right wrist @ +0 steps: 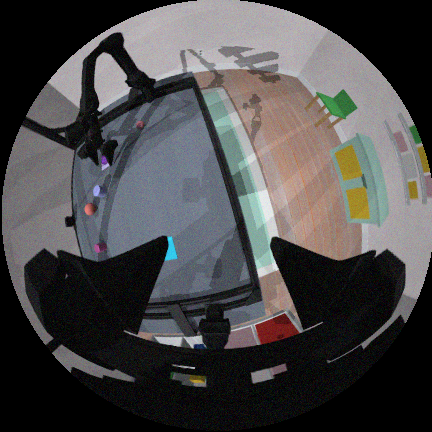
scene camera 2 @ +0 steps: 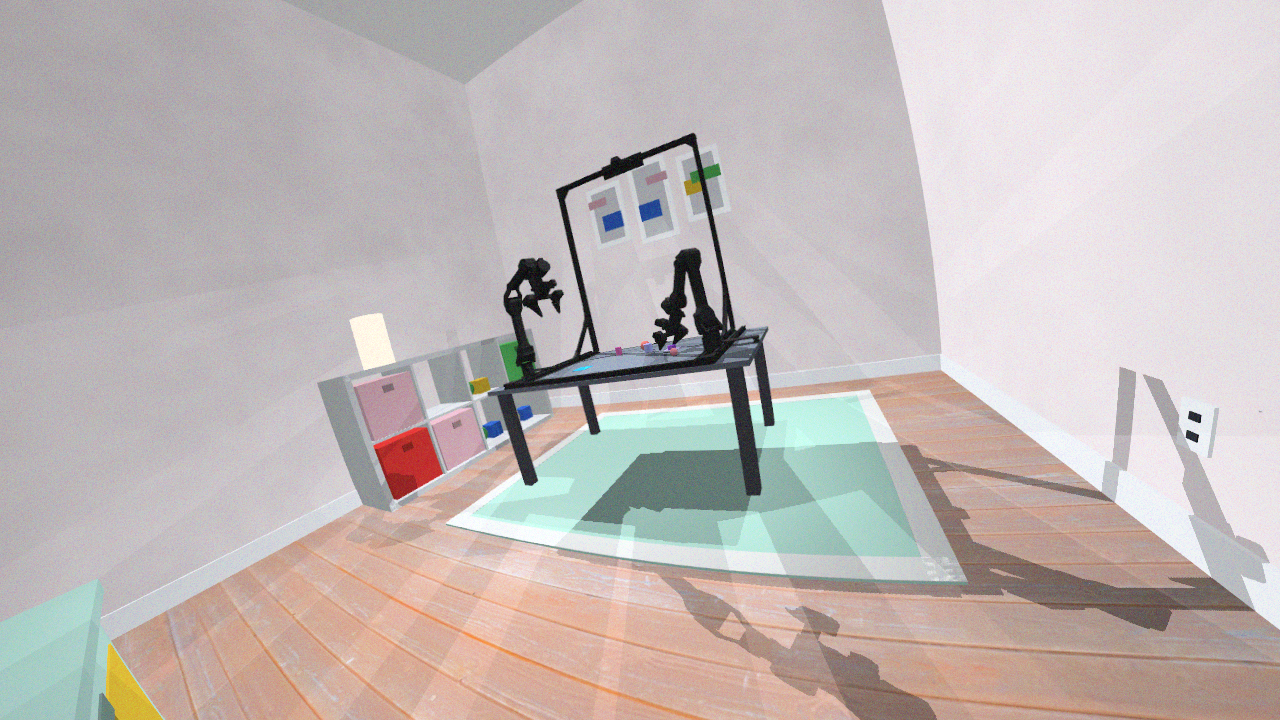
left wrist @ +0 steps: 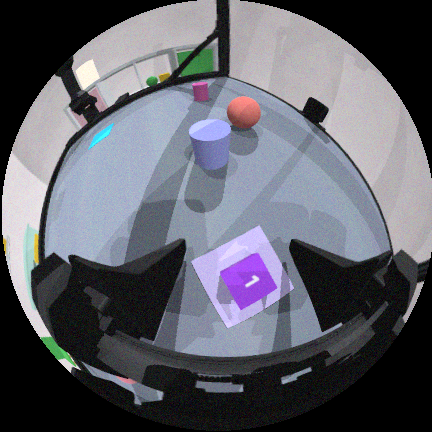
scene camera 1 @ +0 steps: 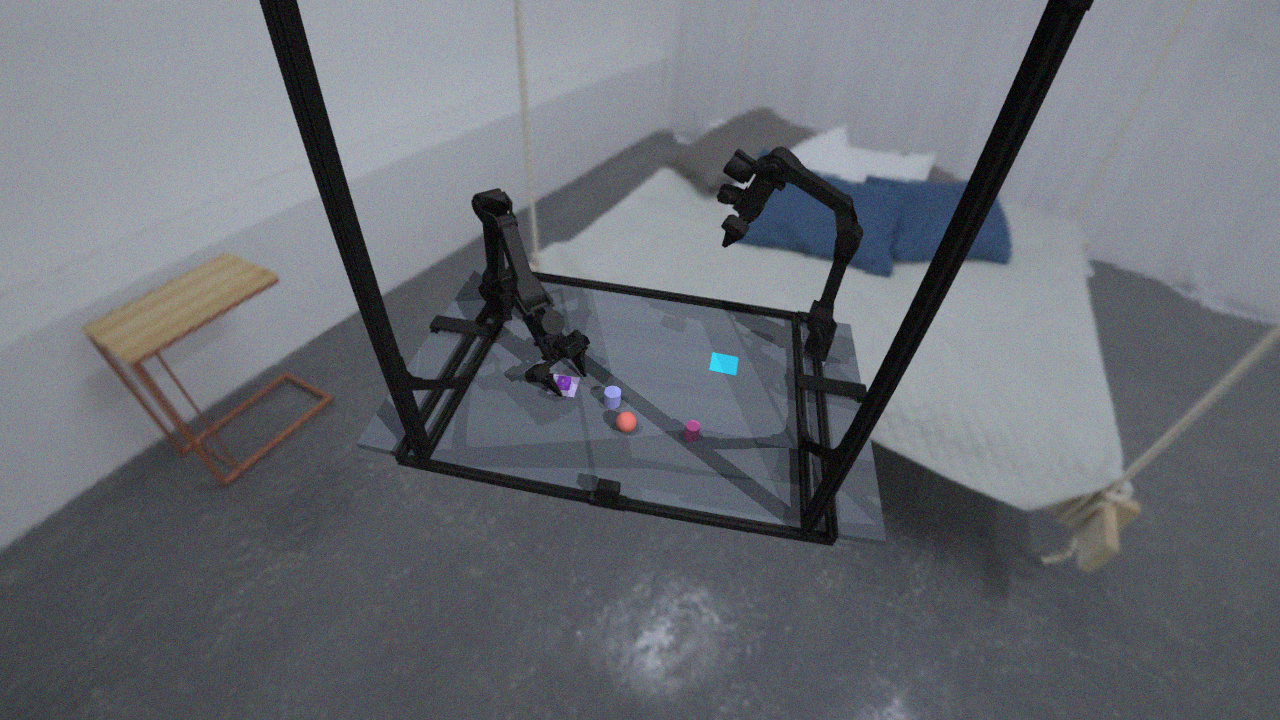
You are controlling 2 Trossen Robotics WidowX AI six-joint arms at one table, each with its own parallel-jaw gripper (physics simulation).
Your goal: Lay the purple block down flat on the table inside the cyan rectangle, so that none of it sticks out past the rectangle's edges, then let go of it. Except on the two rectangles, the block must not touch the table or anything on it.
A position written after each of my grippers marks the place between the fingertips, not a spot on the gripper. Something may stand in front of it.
My left gripper (scene camera 1: 573,386) is open, with nothing in its grasp. Also in view: a purple block (left wrist: 248,280). My right gripper (scene camera 1: 729,239) is open, holding nothing. The table carries an orange-red ball (left wrist: 242,111) and a lavender cylinder (left wrist: 210,138). Also in view: a lilac rectangle (left wrist: 207,266).
My left gripper also shows in the right wrist view (right wrist: 103,165) and in the left wrist view (left wrist: 239,244). My right gripper shows as well in the right wrist view (right wrist: 220,241) and in scene camera 2 (scene camera 2: 551,315).
